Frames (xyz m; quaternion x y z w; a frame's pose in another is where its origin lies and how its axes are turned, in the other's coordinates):
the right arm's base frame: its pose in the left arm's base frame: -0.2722 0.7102 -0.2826 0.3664 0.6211 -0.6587 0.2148
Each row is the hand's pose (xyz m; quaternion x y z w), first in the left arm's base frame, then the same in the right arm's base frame.
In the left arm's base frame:
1: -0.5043 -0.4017 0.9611 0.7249 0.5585 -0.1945 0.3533
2: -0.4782 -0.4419 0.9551 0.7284 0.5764 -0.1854 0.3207
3: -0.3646 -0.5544 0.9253 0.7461 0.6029 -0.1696 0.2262
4: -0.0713 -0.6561 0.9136 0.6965 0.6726 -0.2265 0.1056
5: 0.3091 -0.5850 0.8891 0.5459 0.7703 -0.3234 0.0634
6: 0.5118 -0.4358 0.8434 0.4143 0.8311 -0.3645 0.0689
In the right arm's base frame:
1: -0.9752 -0.8417 1.0851 -0.2208 0.3067 0.4365 0.8165
2: -0.9943 -0.8130 1.1190 -0.2256 0.3365 0.4126 0.8159
3: -1.0640 -0.6941 1.2054 -0.2144 0.4183 0.3550 0.8081
4: -1.2602 -0.4560 1.2418 -0.1914 0.4547 0.2071 0.8448
5: -1.4727 -0.1688 1.0913 -0.2125 0.3672 0.0291 0.9051
6: -1.5424 -0.0093 0.9038 -0.2573 0.2751 -0.0801 0.9229

